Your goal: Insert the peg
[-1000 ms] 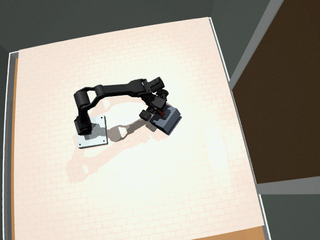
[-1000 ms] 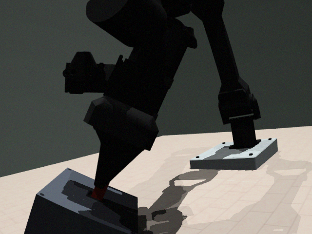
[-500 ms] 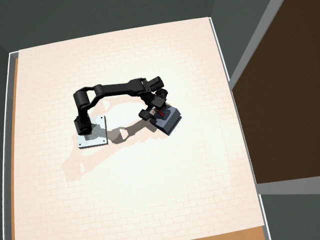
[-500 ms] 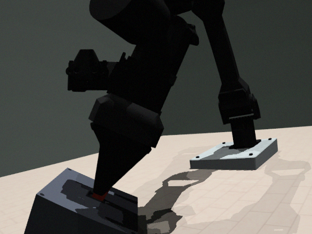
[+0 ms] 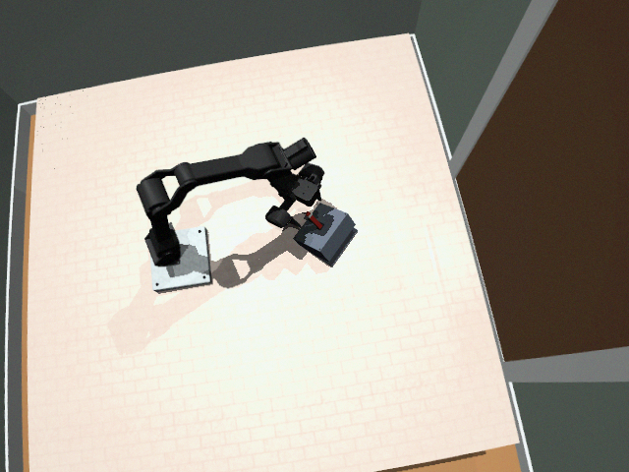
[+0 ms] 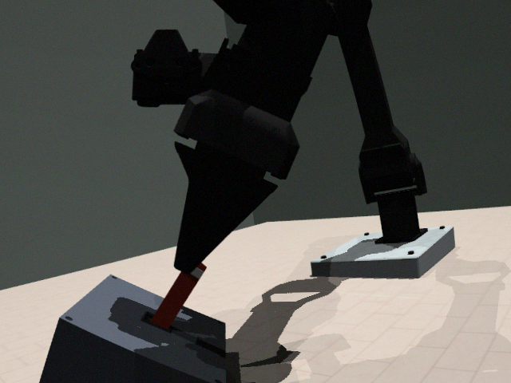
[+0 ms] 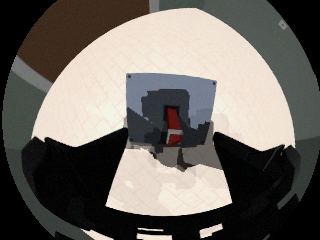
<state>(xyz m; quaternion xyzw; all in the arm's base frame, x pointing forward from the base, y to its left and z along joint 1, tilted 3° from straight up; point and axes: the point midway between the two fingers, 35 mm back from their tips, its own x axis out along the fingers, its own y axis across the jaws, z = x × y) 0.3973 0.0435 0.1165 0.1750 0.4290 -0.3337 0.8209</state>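
The peg is 2 cm below my gripper tip and 1 cm to the right of it. Also, from my gripper tip: sloped panel 7 cm below, 3 cm to the right, 3 cm ahead.
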